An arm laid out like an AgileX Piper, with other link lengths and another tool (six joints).
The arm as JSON. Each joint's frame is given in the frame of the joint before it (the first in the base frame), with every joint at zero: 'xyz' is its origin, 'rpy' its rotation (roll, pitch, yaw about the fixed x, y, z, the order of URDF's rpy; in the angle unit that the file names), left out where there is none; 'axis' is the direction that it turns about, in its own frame. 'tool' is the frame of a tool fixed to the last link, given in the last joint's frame.
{
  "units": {
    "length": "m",
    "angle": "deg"
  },
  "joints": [
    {
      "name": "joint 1",
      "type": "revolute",
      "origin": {
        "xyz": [
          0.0,
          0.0,
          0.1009
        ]
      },
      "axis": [
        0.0,
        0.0,
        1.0
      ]
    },
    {
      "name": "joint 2",
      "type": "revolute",
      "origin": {
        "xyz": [
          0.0,
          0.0,
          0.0
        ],
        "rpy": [
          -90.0,
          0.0,
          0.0
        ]
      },
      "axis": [
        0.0,
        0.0,
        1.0
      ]
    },
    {
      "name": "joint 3",
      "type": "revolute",
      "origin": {
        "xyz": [
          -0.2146,
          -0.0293,
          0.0
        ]
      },
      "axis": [
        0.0,
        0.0,
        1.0
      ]
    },
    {
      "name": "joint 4",
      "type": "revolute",
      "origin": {
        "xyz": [
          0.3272,
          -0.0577,
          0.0
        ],
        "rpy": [
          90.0,
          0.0,
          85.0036
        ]
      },
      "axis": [
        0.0,
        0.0,
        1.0
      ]
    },
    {
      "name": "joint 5",
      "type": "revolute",
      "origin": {
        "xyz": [
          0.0,
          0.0,
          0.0
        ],
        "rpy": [
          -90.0,
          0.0,
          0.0
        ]
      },
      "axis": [
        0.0,
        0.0,
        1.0
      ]
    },
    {
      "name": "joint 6",
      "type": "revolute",
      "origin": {
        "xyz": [
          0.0,
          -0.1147,
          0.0
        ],
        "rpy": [
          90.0,
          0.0,
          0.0
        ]
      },
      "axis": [
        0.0,
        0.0,
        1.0
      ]
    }
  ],
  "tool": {
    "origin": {
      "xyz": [
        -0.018,
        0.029,
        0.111
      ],
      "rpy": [
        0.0,
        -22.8,
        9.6
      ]
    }
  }
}
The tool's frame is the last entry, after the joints.
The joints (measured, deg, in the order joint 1, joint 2, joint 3, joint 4, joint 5, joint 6), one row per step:
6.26 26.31 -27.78 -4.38 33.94 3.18
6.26 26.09 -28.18 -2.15 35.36 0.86
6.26 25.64 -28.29 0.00 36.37 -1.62
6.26 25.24 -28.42 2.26 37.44 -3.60
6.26 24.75 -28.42 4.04 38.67 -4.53
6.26 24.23 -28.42 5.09 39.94 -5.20
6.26 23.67 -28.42 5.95 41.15 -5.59
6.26 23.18 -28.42 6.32 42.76 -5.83
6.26 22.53 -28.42 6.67 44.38 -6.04
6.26 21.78 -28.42 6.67 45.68 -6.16
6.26 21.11 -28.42 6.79 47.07 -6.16
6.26 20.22 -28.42 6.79 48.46 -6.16
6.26 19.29 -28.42 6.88 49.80 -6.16
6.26 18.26 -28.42 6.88 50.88 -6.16
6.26 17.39 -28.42 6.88 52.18 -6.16
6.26 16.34 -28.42 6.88 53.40 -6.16
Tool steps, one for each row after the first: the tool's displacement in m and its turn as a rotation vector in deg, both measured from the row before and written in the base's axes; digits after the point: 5 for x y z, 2 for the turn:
-0.00357 0.00452 -0.00028 0.08 0.89 1.27
-0.00363 0.00476 0.00001 -0.10 0.47 1.44
-0.00367 0.00509 0.00016 0.44 0.57 1.29
-0.00381 0.00398 -0.00070 0.86 0.81 0.79
-0.00371 0.00249 -0.00093 0.36 0.76 0.60
-0.00360 0.00208 -0.00045 0.42 0.67 0.46
-0.00408 0.00104 -0.00253 0.01 1.10 0.36
-0.00444 0.00100 -0.00161 0.03 0.95 0.36
-0.00385 0.00006 -0.00020 -0.19 0.51 0.21
-0.00396 0.00035 -0.00082 0.01 0.72 0.18
-0.00430 0.00000 0.00028 -0.09 0.48 0.16
-0.00435 0.00021 0.00070 0.01 0.40 0.18
-0.00396 -0.00008 0.00197 -0.04 0.04 0.13
-0.00420 -0.00004 0.00032 -0.09 0.41 0.15
-0.00436 -0.00010 0.00149 -0.06 0.16 0.14

